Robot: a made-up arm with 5 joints.
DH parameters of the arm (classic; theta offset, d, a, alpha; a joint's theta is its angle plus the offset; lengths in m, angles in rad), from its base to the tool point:
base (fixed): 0.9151 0 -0.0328 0
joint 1: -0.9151 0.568 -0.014 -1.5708
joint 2: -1.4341 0 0.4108 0
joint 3: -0.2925 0 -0.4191 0
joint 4: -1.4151 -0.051 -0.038 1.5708
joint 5: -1.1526 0 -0.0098 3.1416
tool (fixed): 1.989 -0.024 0 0
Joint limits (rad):
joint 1: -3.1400..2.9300
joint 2: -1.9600..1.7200
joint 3: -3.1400..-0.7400
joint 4: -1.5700..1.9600
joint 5: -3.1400..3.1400
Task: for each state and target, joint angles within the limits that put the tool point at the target. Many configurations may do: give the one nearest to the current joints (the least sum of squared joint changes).
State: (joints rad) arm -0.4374 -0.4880 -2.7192 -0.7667 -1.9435
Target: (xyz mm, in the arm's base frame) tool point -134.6 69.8 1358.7
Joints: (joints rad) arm -1.0383 -0.5576 -2.2411 -0.9400 -1.8976
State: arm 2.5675 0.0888 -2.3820 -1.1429 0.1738
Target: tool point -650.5 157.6 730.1
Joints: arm 2.9235 0.6654 -1.6563 -1.2458 0.1712
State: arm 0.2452 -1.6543 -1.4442 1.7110 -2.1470
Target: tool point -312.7 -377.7 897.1
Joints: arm 0.7616 -1.9600 -1.2045 1.9149 -2.1488
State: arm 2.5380 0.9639 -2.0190 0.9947 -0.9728
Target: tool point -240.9 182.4 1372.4
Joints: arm 2.5259 0.1059 -2.6149 0.9288 -0.9490
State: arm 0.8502 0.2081 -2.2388 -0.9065 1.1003
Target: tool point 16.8 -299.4 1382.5
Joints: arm 1.5193 -0.4606 -2.7037 -0.2042 1.1349
